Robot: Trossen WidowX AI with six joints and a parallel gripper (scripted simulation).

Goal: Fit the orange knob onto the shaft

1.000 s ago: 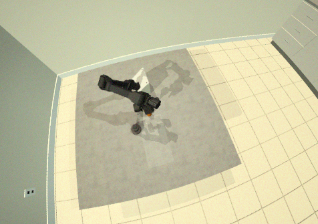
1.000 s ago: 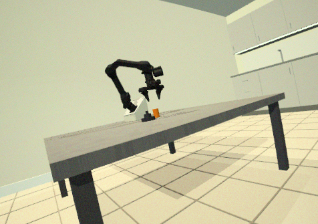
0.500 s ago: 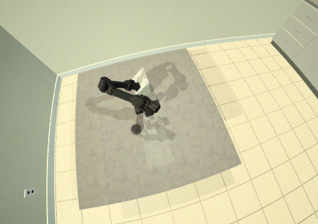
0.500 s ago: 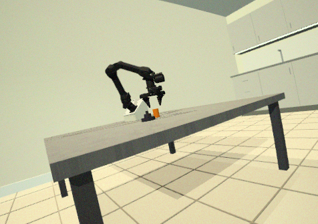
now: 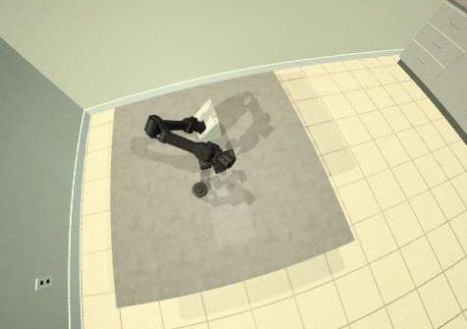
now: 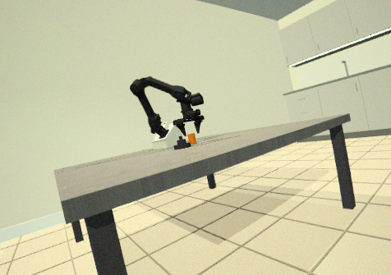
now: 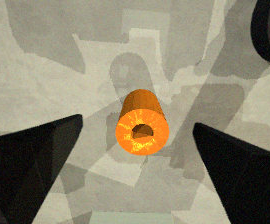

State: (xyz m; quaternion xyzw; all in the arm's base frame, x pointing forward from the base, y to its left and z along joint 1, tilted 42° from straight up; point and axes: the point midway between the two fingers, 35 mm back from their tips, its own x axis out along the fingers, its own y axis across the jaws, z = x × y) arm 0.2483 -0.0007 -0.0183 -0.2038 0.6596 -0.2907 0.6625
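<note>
The orange knob lies 20 mm below my gripper tip. Round my gripper tip: round pedestal (150 mm to the right, 80 mm ahead, 20 mm below).
</note>
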